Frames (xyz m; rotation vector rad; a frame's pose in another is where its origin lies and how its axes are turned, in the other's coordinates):
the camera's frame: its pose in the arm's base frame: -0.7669 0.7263 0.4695 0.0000 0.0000 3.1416
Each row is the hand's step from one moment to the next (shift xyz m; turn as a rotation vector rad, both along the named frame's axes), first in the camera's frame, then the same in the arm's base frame.
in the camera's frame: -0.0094 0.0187 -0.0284 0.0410 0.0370 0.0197
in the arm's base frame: 0.0094 -0.0187 -0.0284 -0.0410 -0.0370 0.0197
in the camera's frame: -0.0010 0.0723 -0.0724 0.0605 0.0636 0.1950
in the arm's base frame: 0.0010 -0.0723 -0.0724 -0.0605 -0.0636 0.1950
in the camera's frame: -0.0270 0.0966 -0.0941 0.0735 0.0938 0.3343
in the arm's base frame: 0.0270 -0.0966 -0.0941 -0.0735 -0.0938 0.3343
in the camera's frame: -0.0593 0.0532 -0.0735 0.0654 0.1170 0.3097
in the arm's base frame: 0.0593 -0.0532 -0.0735 -0.0654 -0.1170 0.3097
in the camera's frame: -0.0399 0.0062 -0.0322 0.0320 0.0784 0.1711
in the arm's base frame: 0.0399 -0.0062 -0.0322 -0.0320 -0.0784 0.1711
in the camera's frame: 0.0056 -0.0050 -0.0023 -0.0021 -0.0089 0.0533
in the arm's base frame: -0.0056 0.0050 -0.0023 0.0021 0.0089 0.0533
